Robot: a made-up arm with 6 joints.
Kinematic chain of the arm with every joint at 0, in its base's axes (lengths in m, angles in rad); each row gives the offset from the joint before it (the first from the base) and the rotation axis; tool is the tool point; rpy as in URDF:
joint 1: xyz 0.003 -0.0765 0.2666 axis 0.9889 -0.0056 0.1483
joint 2: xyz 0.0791 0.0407 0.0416 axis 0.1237 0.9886 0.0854
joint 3: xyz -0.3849 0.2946 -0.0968 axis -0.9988 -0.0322 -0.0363
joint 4: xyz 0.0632 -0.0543 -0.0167 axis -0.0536 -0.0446 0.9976
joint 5: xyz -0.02 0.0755 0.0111 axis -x
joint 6: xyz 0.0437 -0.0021 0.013 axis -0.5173 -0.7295 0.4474
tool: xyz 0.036 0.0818 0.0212 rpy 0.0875 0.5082 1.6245
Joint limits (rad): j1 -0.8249..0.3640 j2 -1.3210..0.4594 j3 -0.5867..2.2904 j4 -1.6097..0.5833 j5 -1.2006..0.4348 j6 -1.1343..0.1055
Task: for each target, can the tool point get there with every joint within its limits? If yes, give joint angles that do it. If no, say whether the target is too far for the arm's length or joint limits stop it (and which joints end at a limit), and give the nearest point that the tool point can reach.
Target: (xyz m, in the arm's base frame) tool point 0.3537 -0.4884 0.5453
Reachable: no: joint limits stop it (at a limit: joint 1, joint 2, joint 4, joint 5, joint 6) | nearest point 0.2152 -0.1489 0.0229 | short by 0.638 m
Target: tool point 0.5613 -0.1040 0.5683
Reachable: no: joint limits stop it (at a limit: joint 1, joint 2, joint 3, joint 4, joint 5) | nearest point 0.2320 0.1926 0.1846 | short by 0.586 m
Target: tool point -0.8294 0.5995 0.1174
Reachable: no: too far | nearest point -0.3104 0.3492 0.2042 | short by 0.583 m
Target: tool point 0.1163 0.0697 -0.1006
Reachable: yes | joints -0.7237 -0.9643 0.1303 -0.4810 0.2468 -0.4519
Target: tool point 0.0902 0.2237 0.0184
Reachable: yes | joints -0.2336 -0.9041 0.5435 -0.5127 0.1937 -0.5638
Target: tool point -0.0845 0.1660 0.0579
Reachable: yes | joints -0.3890 -0.7716 0.8878 -1.3932 -1.0537 -0.6395
